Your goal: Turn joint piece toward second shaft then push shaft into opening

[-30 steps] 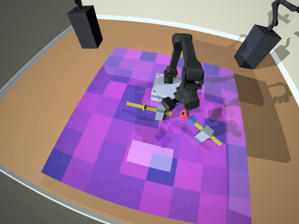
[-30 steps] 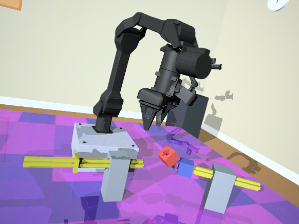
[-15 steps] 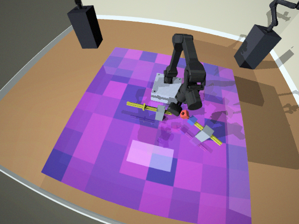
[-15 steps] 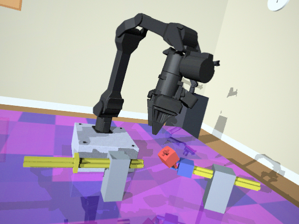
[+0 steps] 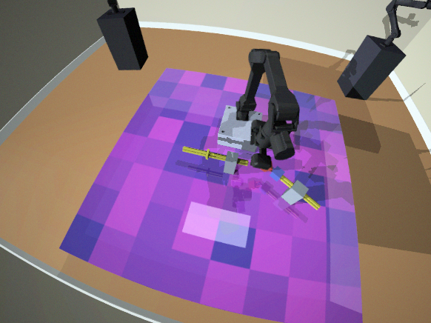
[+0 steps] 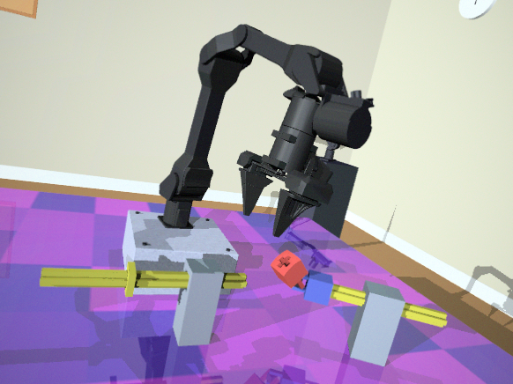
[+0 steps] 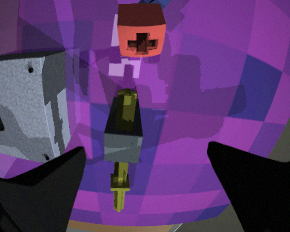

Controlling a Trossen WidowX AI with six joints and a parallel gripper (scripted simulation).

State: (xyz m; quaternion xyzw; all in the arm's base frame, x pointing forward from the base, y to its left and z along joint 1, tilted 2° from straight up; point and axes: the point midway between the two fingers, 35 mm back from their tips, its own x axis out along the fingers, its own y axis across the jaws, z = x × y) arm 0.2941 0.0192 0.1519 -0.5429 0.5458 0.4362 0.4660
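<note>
Now: the red joint piece 80 mm to the left of my gripper tip and 80 mm below it.
</note>
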